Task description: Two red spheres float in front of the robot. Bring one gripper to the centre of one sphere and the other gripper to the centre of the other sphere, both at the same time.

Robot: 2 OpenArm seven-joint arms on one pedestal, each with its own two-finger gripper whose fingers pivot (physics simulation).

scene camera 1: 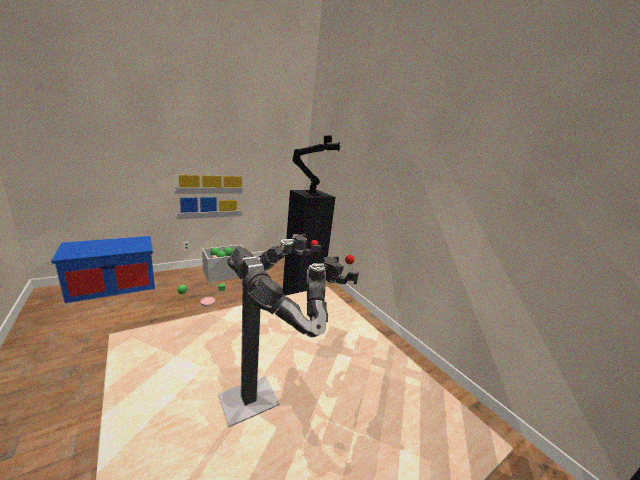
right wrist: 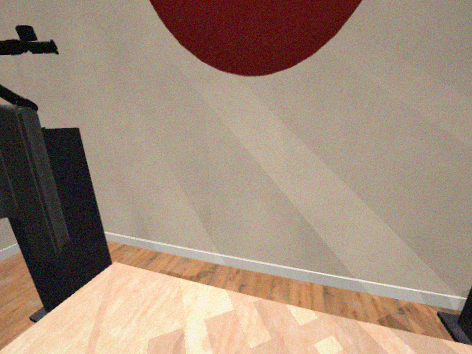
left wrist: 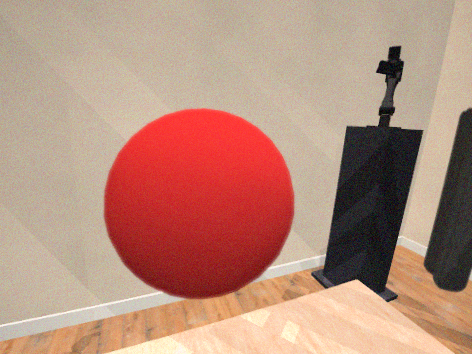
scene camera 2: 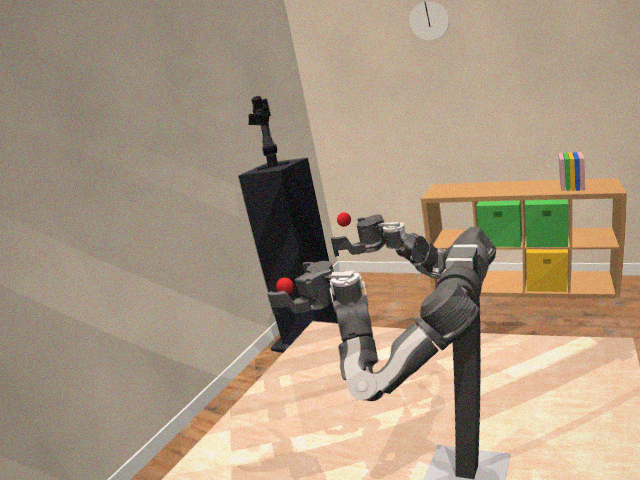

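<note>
One red sphere (scene camera 1: 314, 242) (scene camera 2: 284, 286) floats close in front of my left gripper (scene camera 2: 297, 283), overlapping the tip end of its lower finger in scene camera 2. In the left wrist view this sphere (left wrist: 199, 203) is large and whole, slightly left of and below the middle. The other red sphere (scene camera 1: 349, 259) (scene camera 2: 343, 219) floats ahead of and above my right gripper (scene camera 1: 346, 269) (scene camera 2: 354, 231). In the right wrist view this sphere (right wrist: 255, 37) is cut off by the top edge. Both grippers are open and empty. The far fingers are hard to make out.
A black column (scene camera 1: 310, 219) (scene camera 2: 279, 222) (left wrist: 375, 210) (right wrist: 75, 190) carrying a black arm stands beyond the grippers. A dark part (left wrist: 452, 200) at the right of the left wrist view and another (right wrist: 30, 170) at the left of the right wrist view stand close.
</note>
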